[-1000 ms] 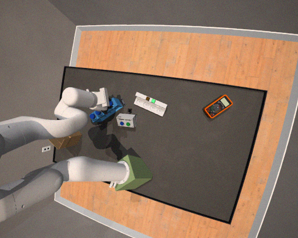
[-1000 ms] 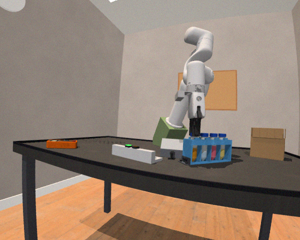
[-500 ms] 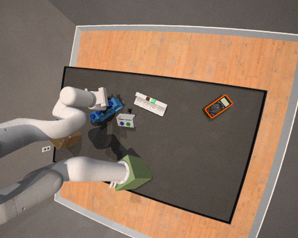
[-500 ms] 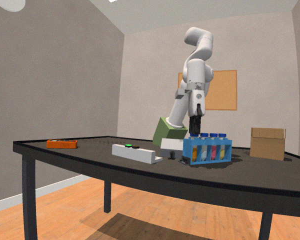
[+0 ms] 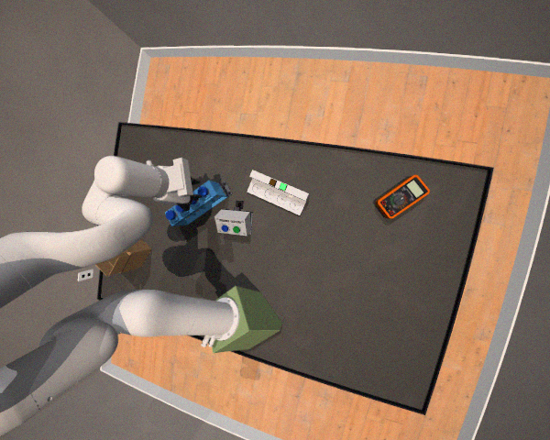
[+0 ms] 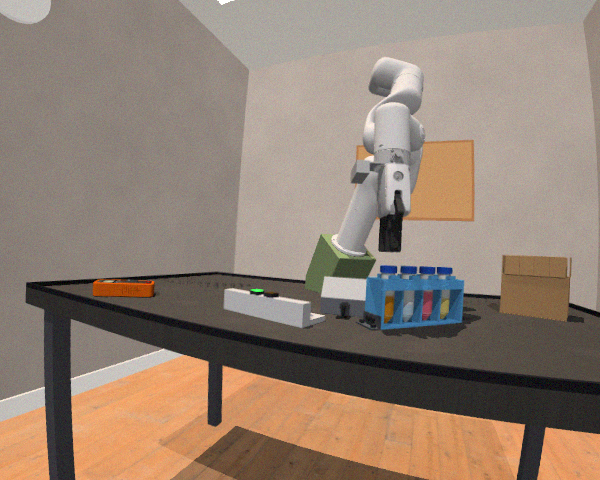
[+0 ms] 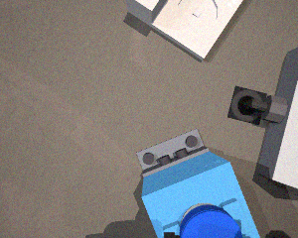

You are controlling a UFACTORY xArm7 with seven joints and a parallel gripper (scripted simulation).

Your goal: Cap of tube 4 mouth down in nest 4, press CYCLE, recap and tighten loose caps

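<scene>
My gripper is now 50 mm above the tube neck. Also, from my hand: blue cycle key: 110 mm behind, 100 mm below, 90 mm to the right; then blue cap: 60 mm below; then key housing: 120 mm below, 110 mm to the right, 80 mm behind.
</scene>
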